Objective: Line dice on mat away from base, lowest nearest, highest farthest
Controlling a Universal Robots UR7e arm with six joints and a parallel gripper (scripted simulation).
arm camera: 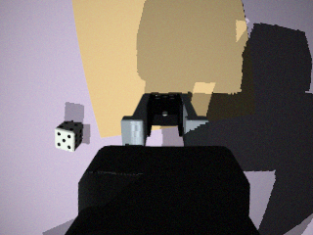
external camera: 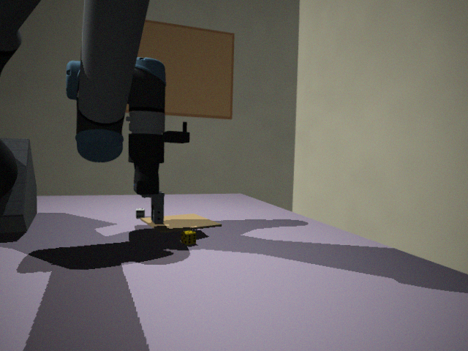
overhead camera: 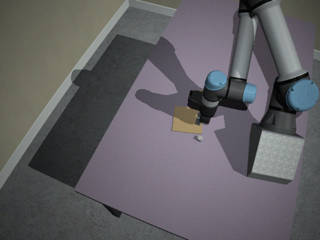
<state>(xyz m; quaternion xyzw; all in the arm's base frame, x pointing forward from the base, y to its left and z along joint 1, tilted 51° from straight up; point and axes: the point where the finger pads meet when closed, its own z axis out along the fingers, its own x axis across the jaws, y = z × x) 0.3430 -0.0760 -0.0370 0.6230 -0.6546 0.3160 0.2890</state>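
Right now my hand is 10 mm above the black die. The rest, counted from my hand: white die: 90 mm to the left, 20 mm behind, 10 mm below; tan mat: 50 mm ahead, 20 mm below; yellow die: 170 mm to the right, 20 mm ahead, 10 mm below.
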